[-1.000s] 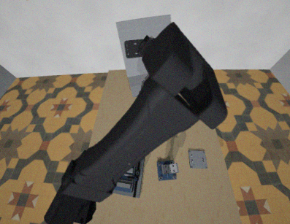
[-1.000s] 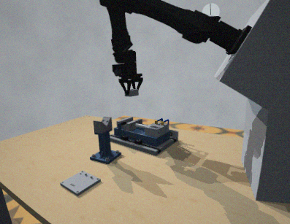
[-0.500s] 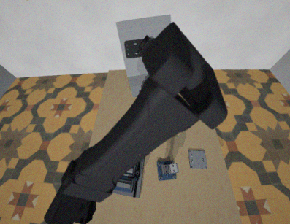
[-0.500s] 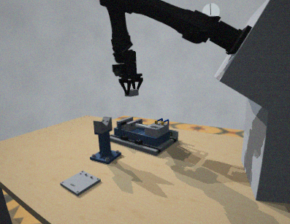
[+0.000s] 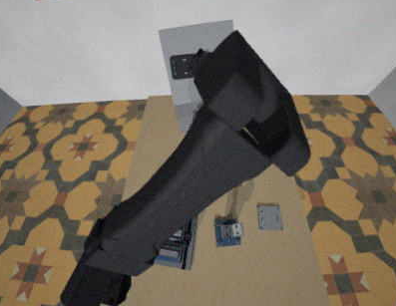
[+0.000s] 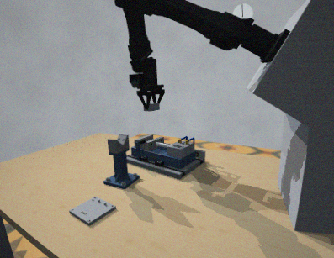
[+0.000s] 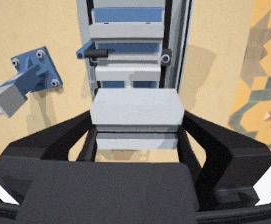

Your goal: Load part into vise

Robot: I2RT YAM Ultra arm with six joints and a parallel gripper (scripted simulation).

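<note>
Now: the part 1 cm above my hand. Round my hand: fixed jaw 15 cm below, 4 cm ahead, 1 cm to the left; then moving jaw 15 cm below, 2 cm to the left, 2 cm behind; then work stop 14 cm below, 6 cm to the left, 2 cm ahead.
</note>
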